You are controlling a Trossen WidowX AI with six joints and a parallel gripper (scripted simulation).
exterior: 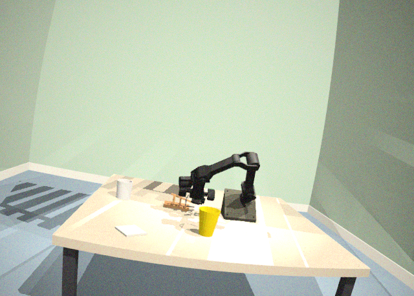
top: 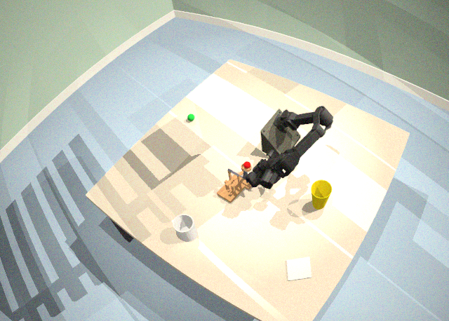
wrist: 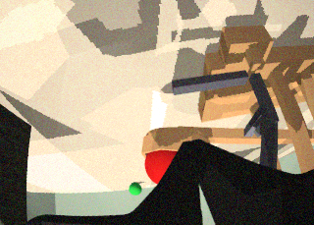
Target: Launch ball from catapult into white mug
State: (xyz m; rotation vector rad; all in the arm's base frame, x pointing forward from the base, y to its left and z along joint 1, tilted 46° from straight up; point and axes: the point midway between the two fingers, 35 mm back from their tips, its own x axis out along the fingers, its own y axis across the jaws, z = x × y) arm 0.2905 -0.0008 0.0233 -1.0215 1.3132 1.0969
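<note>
Now: gripper tip 20 mm past the red ball and 40 mm to the left of it. Also, from my gripper tip: white mug: 380 mm ahead, 120 mm to the right, 40 mm below; then wooden catapult: 50 mm ahead, 40 mm to the right, 10 mm below; then yellow cup: 10 mm ahead, 340 mm to the left, 40 mm below.
</note>
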